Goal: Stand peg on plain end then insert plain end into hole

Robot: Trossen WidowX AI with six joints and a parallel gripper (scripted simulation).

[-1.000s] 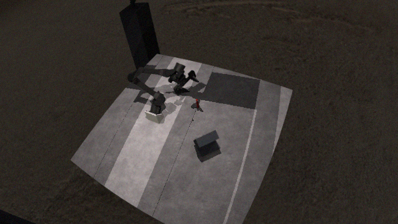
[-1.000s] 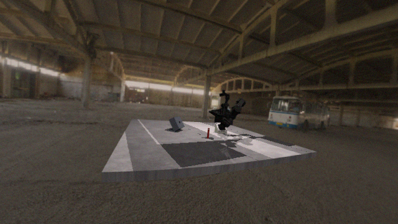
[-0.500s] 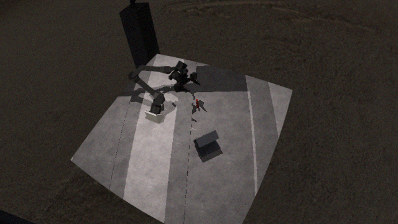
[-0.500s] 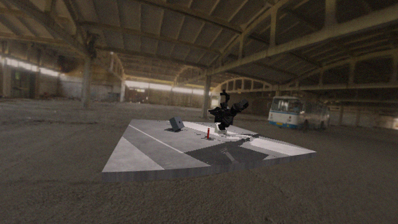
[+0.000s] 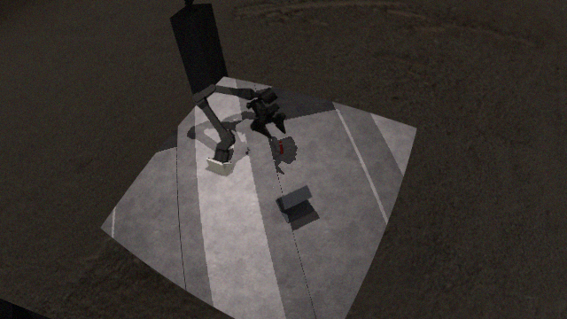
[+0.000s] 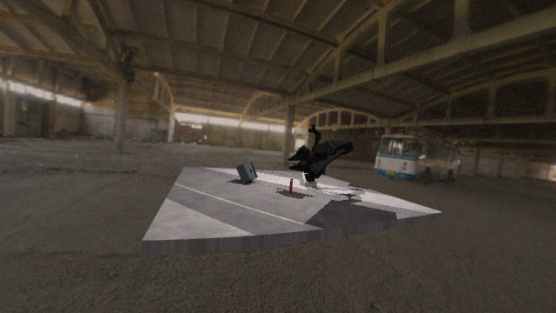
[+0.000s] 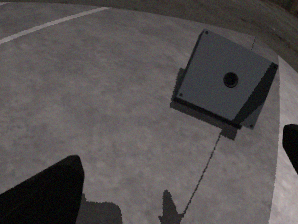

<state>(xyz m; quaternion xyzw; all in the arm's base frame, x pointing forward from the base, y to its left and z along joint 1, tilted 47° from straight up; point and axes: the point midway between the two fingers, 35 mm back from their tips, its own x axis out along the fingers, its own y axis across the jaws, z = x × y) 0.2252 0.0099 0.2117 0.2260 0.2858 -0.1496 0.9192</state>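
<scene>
Right now the red peg is 10 mm behind my gripper tip, 30 mm to the left of it and 100 mm below it. The rest, counted from my gripper tip: sloped panel: 160 mm ahead, 240 mm to the right, 90 mm below.
</scene>
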